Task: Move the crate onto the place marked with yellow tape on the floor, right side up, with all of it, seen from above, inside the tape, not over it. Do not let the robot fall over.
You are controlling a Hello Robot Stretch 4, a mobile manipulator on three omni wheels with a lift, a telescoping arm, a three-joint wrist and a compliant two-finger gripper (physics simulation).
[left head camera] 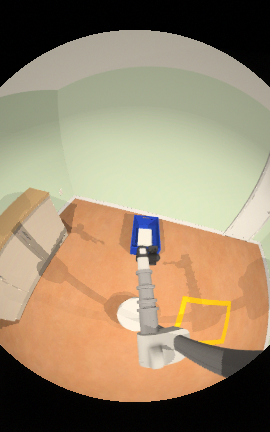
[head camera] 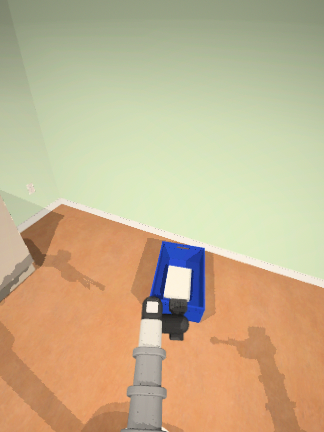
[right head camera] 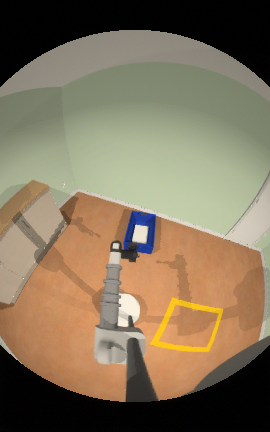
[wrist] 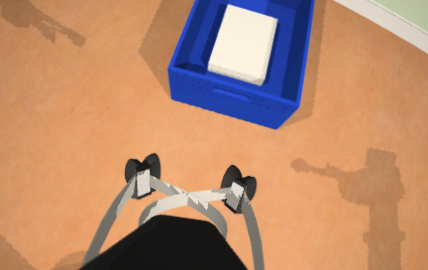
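Where they show: gripper, fingertip midpoint: (wrist: pixel 191 174); robot's base, link origin: (left head camera: pixel 135 313) (right head camera: pixel 121 308).
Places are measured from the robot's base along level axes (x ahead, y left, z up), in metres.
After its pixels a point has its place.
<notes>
The blue crate (head camera: pixel 198 280) {z -0.008, x 1.158, y -0.397 m} (left head camera: pixel 155 235) {z -0.007, x 1.142, y -0.398 m} (right head camera: pixel 151 232) {z -0.007, x 1.153, y -0.395 m} (wrist: pixel 230 105) {z 0.072, x 0.809, y -0.176 m} stands upright on the floor near the back wall, with a white block (head camera: pixel 178 282) {z 0.044, x 1.091, y -0.206 m} (left head camera: pixel 145 236) {z 0.044, x 1.095, y -0.221 m} (right head camera: pixel 140 233) {z 0.045, x 1.089, y -0.211 m} (wrist: pixel 243 45) {z 0.044, x 1.077, y -0.202 m} inside. The yellow tape (left head camera: pixel 206 301) {z -0.026, x -0.055, y -0.985 m} (right head camera: pixel 215 330) {z -0.024, x -0.540, y -1.287 m} outlines a four-sided place on the floor, right of the robot's base and nearer than the crate. My gripper (wrist: pixel 191 174) {z 0.608, x 0.483, y -0.087 m} is open and empty, pointing down with its fingers apart. In the wrist view it shows below the crate's near end wall, not touching it. In the head views the wrist hides the fingers.
The back wall's white skirting (head camera: pixel 240 259) {z 0.003, x 1.425, y -0.857 m} runs close behind the crate. A cabinet (left head camera: pixel 42 237) {z 0.435, x 0.778, y 1.190 m} (right head camera: pixel 40 230) {z 0.404, x 0.743, y 1.204 m} stands at the left. The round white base (left head camera: pixel 128 314) {z 0.187, x 0.000, y 0.081 m} (right head camera: pixel 131 307) {z 0.187, x 0.030, y -0.114 m} is under the extended arm (left head camera: pixel 146 295) {z 1.008, x 0.141, y 0.001 m} (right head camera: pixel 110 295) {z 1.019, x 0.116, y -0.005 m}. A white door (left head camera: pixel 252 212) {z 0.720, x 0.941, y -2.150 m} is at the right.
</notes>
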